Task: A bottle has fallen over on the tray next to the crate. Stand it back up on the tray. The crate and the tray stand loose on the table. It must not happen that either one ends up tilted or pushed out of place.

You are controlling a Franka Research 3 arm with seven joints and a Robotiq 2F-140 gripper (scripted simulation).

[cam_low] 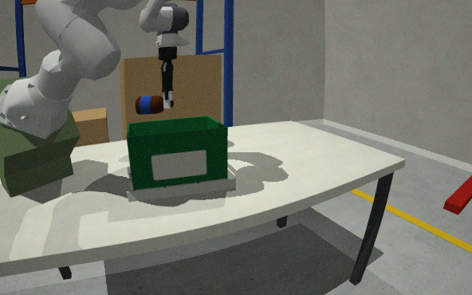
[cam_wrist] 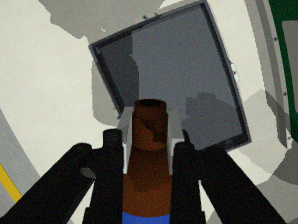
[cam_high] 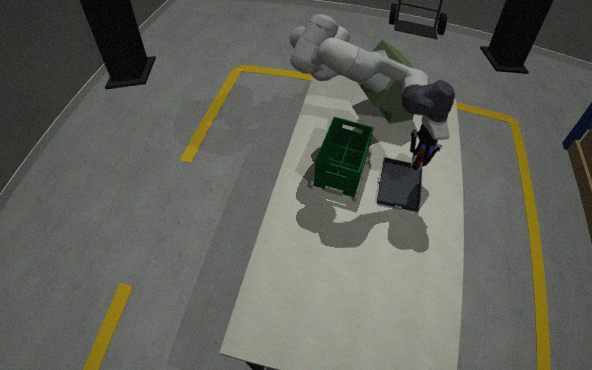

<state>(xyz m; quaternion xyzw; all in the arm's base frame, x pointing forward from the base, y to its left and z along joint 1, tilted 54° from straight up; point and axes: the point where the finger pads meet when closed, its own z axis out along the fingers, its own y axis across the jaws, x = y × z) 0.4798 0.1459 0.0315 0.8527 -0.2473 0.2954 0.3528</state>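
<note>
Right now the brown bottle is 40 mm to the left of my hand, 40 mm behind it and 20 mm below it. From my hand the other things lie so: green crate: 280 mm to the right, 150 mm behind, 130 mm below; dark grey tray: 200 mm below, 40 mm behind, 20 mm to the right.
</note>
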